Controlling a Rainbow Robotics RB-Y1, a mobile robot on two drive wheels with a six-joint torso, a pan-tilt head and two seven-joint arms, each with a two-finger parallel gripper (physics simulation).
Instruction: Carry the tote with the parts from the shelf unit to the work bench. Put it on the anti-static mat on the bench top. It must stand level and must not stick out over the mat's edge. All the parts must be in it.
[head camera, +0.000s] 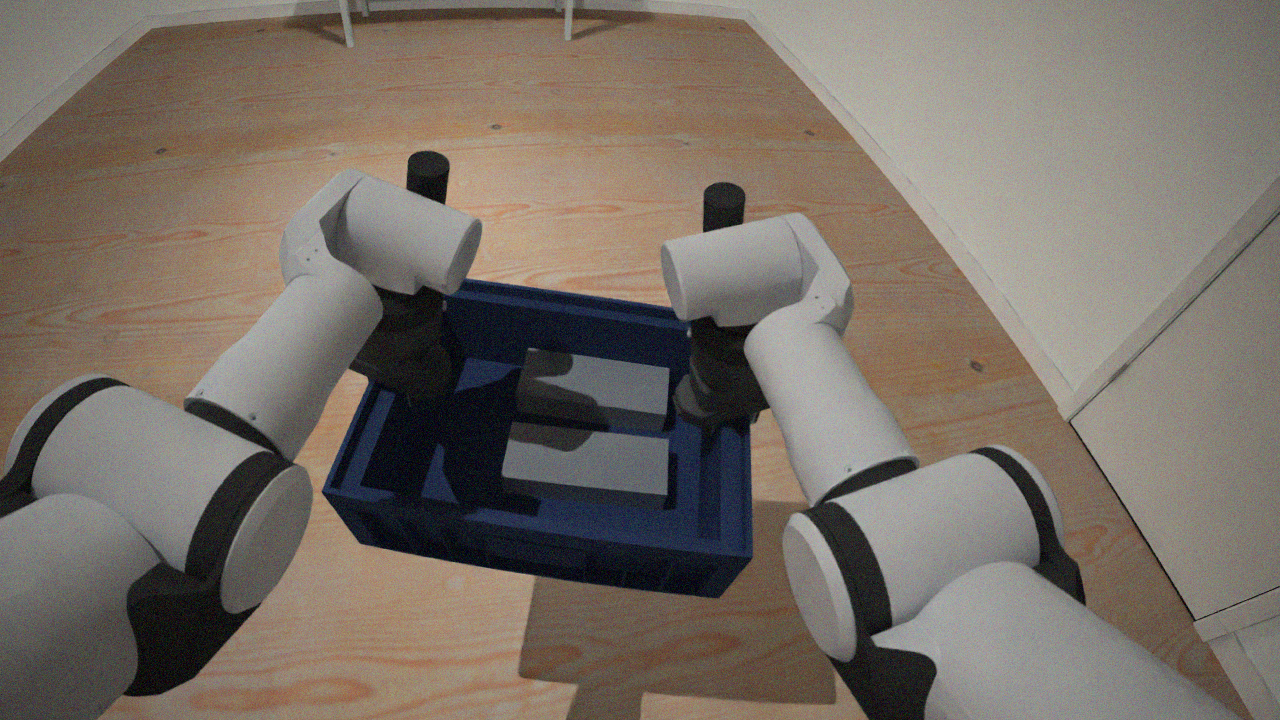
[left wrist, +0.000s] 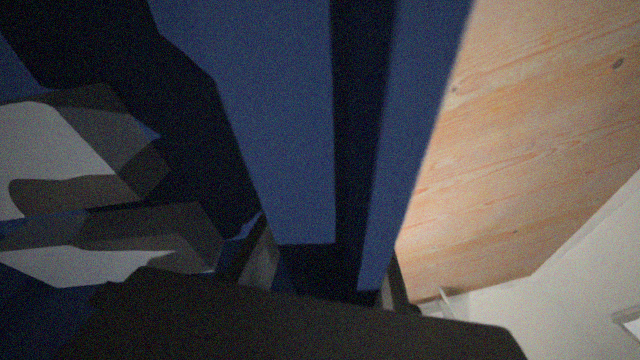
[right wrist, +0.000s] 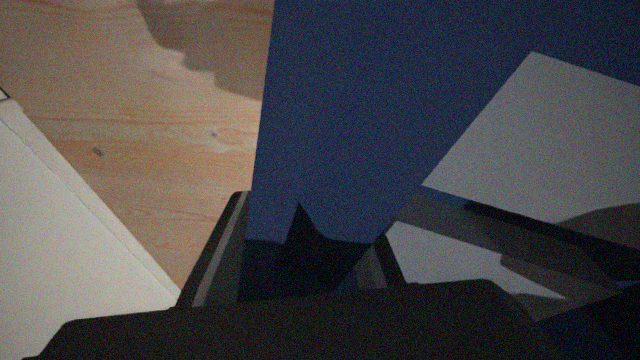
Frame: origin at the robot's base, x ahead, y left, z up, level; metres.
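Seen in the pictures: left gripper, between the fingertips: (head camera: 396, 393); right gripper, between the fingertips: (head camera: 728, 423).
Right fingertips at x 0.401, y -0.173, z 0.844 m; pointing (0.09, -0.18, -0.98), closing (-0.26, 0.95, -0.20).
Observation:
Offsets run from my right fingertips to a thing's middle. Level surfaces: height alone.
The dark blue tote @[0.020 m back, 0.195 m left, 0.011 m down] (head camera: 537, 548) (left wrist: 300, 150) (right wrist: 300, 100) hangs above the wooden floor between my arms and looks about level. Two grey blocks, one farther @[0.071 m ahead, 0.158 m left, 0.046 m down] (head camera: 617, 385) and one nearer @[0.040 m back, 0.161 m left, 0.048 m down] (head camera: 586, 458), lie side by side in it; grey blocks also show in both wrist views. My left gripper (head camera: 413, 394) (left wrist: 327, 203) is shut on the tote's left end wall. My right gripper (head camera: 716, 419) (right wrist: 299, 199) is shut on its right end wall. My wrists hide parts of both end walls, and dark shadow covers the tote's left inside. The shelf unit and the anti-static mat do not show.
White legs (head camera: 347, 22) (head camera: 567, 19) of a piece of furniture stand at the far wall, top centre-left; its top is out of view. Wooden floor @[0.843 m down] (head camera: 572, 170) lies between it and the tote. A pale wall (head camera: 1029, 116) runs along the right, with a corner and panel (head camera: 1199, 376) nearer.

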